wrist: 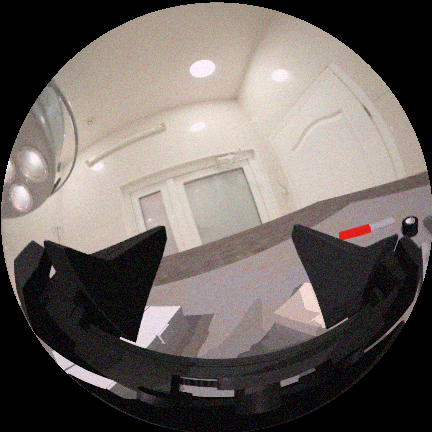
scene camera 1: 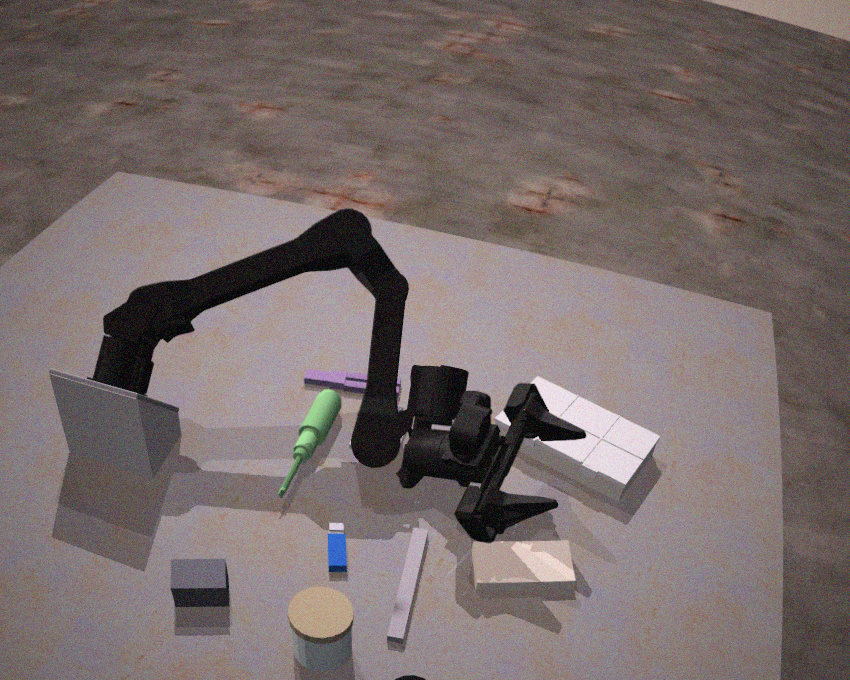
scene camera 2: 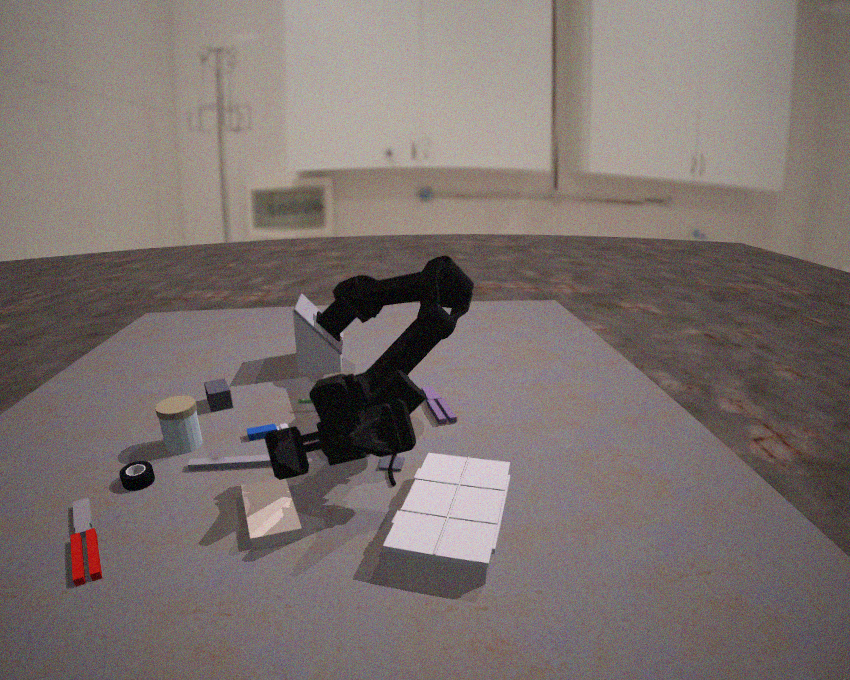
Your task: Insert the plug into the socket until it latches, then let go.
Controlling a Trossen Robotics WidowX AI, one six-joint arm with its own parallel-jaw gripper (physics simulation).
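Places are measured from the arm's base along level axes (x ahead, y left, z up), in centimetres.
Pixels of known places: gripper, fingertip midpoint: (wrist: 231, 231) (scene camera 1: 571, 468) (scene camera 2: 311, 450); arm's base, link origin: (scene camera 1: 116, 389) (scene camera 2: 327, 326).
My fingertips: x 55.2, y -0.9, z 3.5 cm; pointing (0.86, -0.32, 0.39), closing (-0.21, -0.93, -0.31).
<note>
For each thing: its middle in the pictures, then the offset to it from my fingertips. "spot": a spot on its surface instead.
- white block with a tiled top, body centre: (scene camera 2: 453, 511) (scene camera 1: 577, 437) (wrist: 115, 350) dx +1.3, dy +15.5, dz -9.1 cm
- low beige block, body centre: (wrist: 332, 308) (scene camera 1: 523, 565) (scene camera 2: 270, 510) dx -2.9, dy -6.4, dz -10.1 cm
- small grey piece, surface spot: (scene camera 2: 384, 465) spot: dx -11.7, dy +8.6, dz -10.4 cm
- light bar, body centre: (scene camera 1: 408, 583) (scene camera 2: 241, 462) dx -14.8, dy -11.8, dz -10.4 cm
- blue stick, body centre: (scene camera 1: 336, 546) (scene camera 2: 268, 431) dx -23.6, dy -8.8, dz -10.3 cm
- jar, body centre: (scene camera 1: 321, 630) (scene camera 2: 179, 424) dx -21.5, dy -22.5, dz -7.4 cm
- dark block, body centre: (scene camera 1: 200, 583) (scene camera 2: 218, 394) dx -36.0, dy -19.5, dz -9.1 cm
- green screwdriver, body centre: (scene camera 1: 306, 444) dx -31.2, dy +4.9, dz -9.2 cm
- purple clip, body centre: (scene camera 1: 352, 382) (scene camera 2: 436, 403) dx -29.2, dy +19.3, dz -10.3 cm
- Black tape, body centre: (scene camera 2: 137, 475) dx -11.4, dy -26.8, dz -9.9 cm
- red-handled tool, body centre: (scene camera 2: 83, 536) (wrist: 367, 227) dx +1.3, dy -29.7, dz -10.4 cm
My gripper (scene camera 1: 570, 468) (scene camera 2: 340, 443) (wrist: 231, 231) is open and empty, raised above the table, its fingers pointing outward from the arm. In scene camera 1 it appears between a white block with a tiled top (scene camera 1: 604, 450) (scene camera 2: 446, 503) (wrist: 159, 317) and a low beige block (scene camera 1: 523, 567) (scene camera 2: 269, 511) (wrist: 295, 311). In scene camera 2 a small grey piece (scene camera 2: 384, 465) lies beneath the gripper, beside a thin dark curved strand; the arm partly hides this area. I cannot tell for sure which things are the plug and the socket.
A light bar (scene camera 1: 408, 584), a blue stick (scene camera 1: 337, 551), a jar (scene camera 1: 321, 627), a dark block (scene camera 1: 199, 582), a green screwdriver (scene camera 1: 319, 418) and a purple clip (scene camera 1: 329, 381) lie around the arm. Black tape (scene camera 2: 136, 475) and a red-handled tool (scene camera 2: 85, 556) (wrist: 355, 232) lie farther out.
</note>
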